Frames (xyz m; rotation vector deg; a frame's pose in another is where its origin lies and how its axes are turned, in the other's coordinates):
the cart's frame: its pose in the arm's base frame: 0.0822 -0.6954 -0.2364 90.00 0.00 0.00
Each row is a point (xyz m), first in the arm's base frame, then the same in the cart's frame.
Working: the arm's base frame: its pose in the cart's frame: -0.0822 0.2364 -0.6954 -90.00 0.00 0.00

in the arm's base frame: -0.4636 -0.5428 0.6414
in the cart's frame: -0.5458 0.8778 -0.1526
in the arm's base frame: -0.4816 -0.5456 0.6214
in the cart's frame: -0.5638 0.8578 -0.1498
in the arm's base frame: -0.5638 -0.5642 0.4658
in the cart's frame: -0.6460 0.7022 -0.1312
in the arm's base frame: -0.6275 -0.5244 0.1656
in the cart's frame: -0.7097 0.4020 -0.1710
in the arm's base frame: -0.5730 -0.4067 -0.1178
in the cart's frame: -0.6552 0.1186 -0.2887
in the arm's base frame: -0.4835 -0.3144 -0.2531
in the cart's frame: -0.5657 -0.0167 -0.3810
